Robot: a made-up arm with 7 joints.
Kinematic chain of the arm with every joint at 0, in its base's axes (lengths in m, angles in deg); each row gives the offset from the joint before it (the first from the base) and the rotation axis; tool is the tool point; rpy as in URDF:
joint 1: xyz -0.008 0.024 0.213 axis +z
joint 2: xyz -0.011 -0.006 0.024 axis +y
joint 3: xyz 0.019 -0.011 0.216 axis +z
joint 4: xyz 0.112 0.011 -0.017 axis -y
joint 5: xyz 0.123 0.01 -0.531 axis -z
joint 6: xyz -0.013 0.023 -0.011 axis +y
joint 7: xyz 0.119 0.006 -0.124 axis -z
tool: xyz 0.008 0.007 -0.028 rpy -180 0 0
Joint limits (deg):
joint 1: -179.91..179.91
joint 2: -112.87..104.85
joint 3: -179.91..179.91
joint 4: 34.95..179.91
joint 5: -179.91..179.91
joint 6: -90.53..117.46
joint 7: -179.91..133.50
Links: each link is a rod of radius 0.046 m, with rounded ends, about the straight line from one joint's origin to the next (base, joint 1, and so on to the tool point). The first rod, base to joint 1, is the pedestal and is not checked.
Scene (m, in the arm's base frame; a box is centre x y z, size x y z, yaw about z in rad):
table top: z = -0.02
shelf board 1: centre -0.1 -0.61 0.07 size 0.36 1 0.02 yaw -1.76
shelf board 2: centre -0.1 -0.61 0.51 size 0.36 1 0.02 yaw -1.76
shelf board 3: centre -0.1 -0.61 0.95 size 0.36 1 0.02 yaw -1.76
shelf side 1: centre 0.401 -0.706 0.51 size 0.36 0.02 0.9 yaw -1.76
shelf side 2: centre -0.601 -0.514 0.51 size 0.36 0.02 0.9 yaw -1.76
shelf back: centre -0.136 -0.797 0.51 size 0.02 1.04 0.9 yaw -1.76
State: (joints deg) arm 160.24 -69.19 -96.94 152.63 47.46 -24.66 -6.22
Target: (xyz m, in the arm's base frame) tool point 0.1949 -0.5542 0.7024
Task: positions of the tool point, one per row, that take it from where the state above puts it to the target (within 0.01 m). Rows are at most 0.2 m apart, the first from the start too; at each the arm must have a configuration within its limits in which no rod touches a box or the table.
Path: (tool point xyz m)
1: 0.7690 -0.2390 0.4785
2: 0.6504 -0.3271 0.5142
3: 0.5258 -0.3564 0.5655
4: 0.4169 -0.3318 0.6139
5: 0.3446 -0.4271 0.6432
6: 0.2690 -0.5016 0.6704
7: 0.1949 -0.5542 0.7024

